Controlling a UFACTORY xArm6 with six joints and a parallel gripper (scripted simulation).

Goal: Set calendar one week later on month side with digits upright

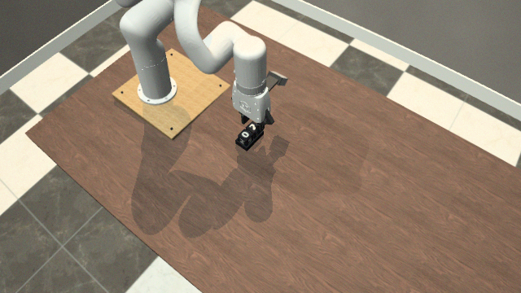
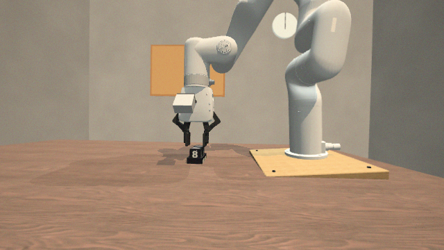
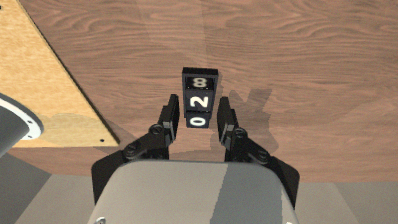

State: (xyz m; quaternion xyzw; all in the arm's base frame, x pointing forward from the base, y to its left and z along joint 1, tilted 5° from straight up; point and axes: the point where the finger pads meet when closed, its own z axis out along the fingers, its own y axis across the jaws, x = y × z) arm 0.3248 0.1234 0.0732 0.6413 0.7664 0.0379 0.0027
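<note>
Now: hand 40 mm above the black cube, 30 mm to the left of it and 10 mm short of it. The rest, counted from my hand: black tray: 60 mm below, 20 mm to the right.
</note>
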